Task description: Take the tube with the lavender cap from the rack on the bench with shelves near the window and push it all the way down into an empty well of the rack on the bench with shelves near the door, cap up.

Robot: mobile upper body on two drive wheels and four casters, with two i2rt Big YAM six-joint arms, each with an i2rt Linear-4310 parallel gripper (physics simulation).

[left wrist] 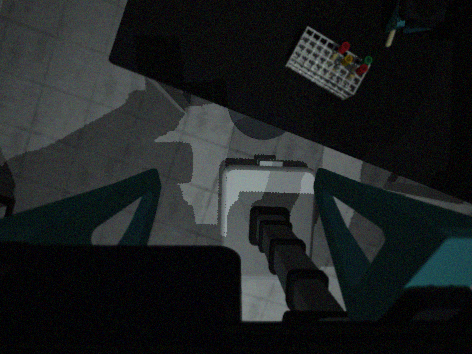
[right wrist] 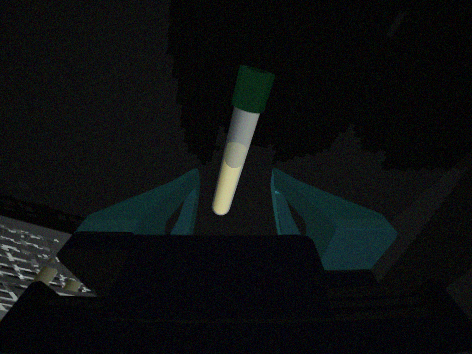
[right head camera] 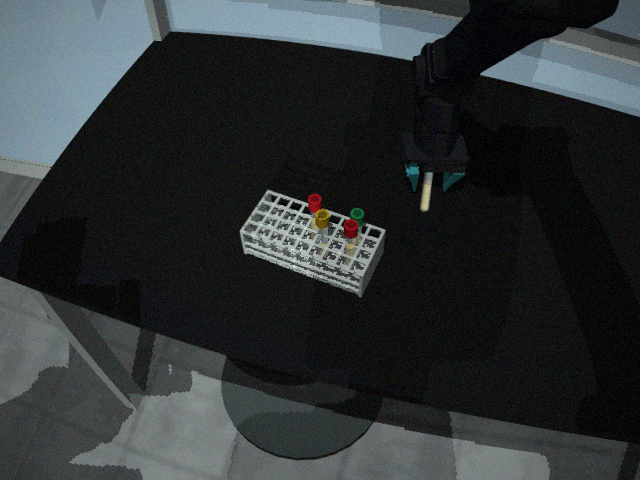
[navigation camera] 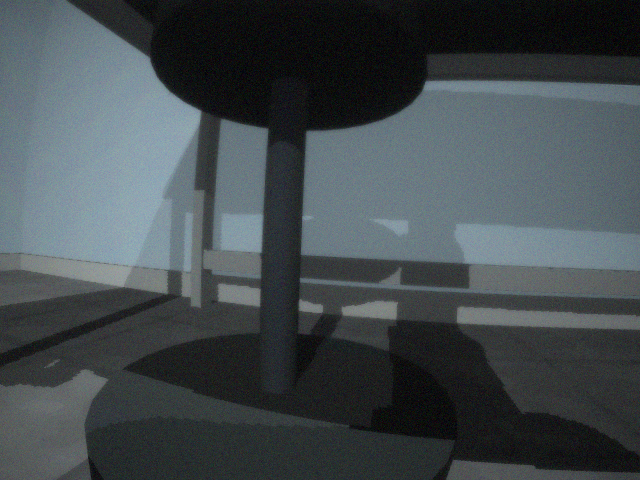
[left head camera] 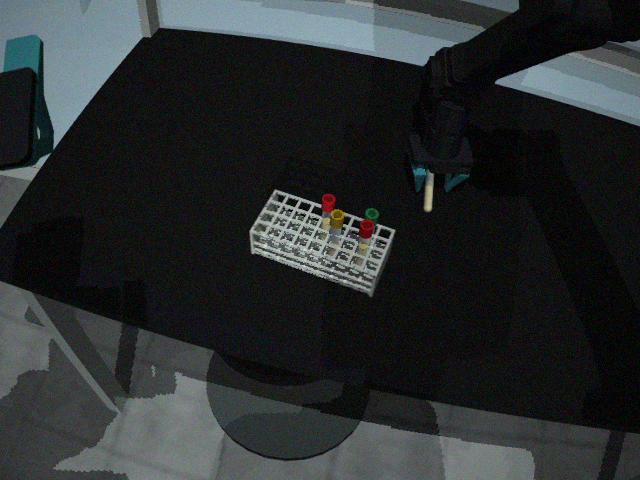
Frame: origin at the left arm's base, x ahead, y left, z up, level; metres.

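Seen in the pictures: left gripper, fingertip midpoint: (left wrist: 237, 177); right gripper, fingertip midpoint: (left wrist: 394, 30) (right wrist: 235, 176) (right head camera: 428, 188) (left head camera: 431, 189).
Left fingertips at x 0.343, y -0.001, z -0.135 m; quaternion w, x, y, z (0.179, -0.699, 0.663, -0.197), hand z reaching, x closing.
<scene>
A point is followed by its place in that frame.
No tube with a lavender cap shows in these views. A white rack (left head camera: 382, 264) @[z -0.605, x 0.568, y -0.339 m] (right head camera: 373, 266) @[z -0.627, x 0.580, y -0.345 m] on a black bench top (left head camera: 180, 129) @[z -0.648, x 0.927, y -0.006 m] (right head camera: 180, 129) @[z -0.648, x 0.934, y 0.002 m] holds upright tubes: a red cap (left head camera: 328, 200) @[z -0.529, x 0.628, y -0.261 m] (right head camera: 314, 201) @[z -0.529, x 0.627, y -0.261 m], a gold cap (left head camera: 337, 218) @[z -0.529, x 0.595, y -0.270 m] (right head camera: 322, 217) @[z -0.529, x 0.597, y -0.271 m], another red cap (left head camera: 366, 227) @[z -0.529, x 0.579, y -0.308 m] (right head camera: 351, 227) @[z -0.529, x 0.578, y -0.310 m] and a green cap (left head camera: 371, 214) @[z -0.528, x 0.601, y -0.318 m] (right head camera: 357, 214) @[z -0.529, x 0.600, y -0.319 m]. A loose green-capped tube (left head camera: 428, 198) @[z -0.632, x 0.716, y -0.444 m] (right head camera: 425, 197) @[z -0.632, x 0.717, y -0.445 m] (right wrist: 235, 145) @[z -0.631, x 0.763, y -0.455 m] appears to lie on the bench beyond my right fingers. My right gripper (left head camera: 432, 190) @[z -0.634, x 0.738, y -0.454 m] (right head camera: 430, 189) @[z -0.634, x 0.738, y -0.454 m] (right wrist: 235, 176) @[z -0.634, x 0.738, y -0.454 m] is partly open and empty. My left gripper (left wrist: 237, 177) @[z -0.135, x 0.343, y -0.001 m] is open and empty, left of the bench.
A round stool (left head camera: 289, 434) @[z -1.380, x 0.554, y -0.198 m] (right head camera: 305, 434) @[z -1.380, x 0.552, y -0.209 m] stands at the bench's near edge, its seat (navigation camera: 289, 62) @[z -0.977, x 0.655, y -0.204 m] partly beneath the top. A bench leg (navigation camera: 206, 155) @[z -0.939, x 1.235, y 0.083 m] and pale blue walls (navigation camera: 93, 129) @[z -0.726, x 1.564, y 0.757 m] lie beyond. My own base (left wrist: 270, 180) @[z -1.150, x 0.247, y -0.222 m] shows between the left fingers.
</scene>
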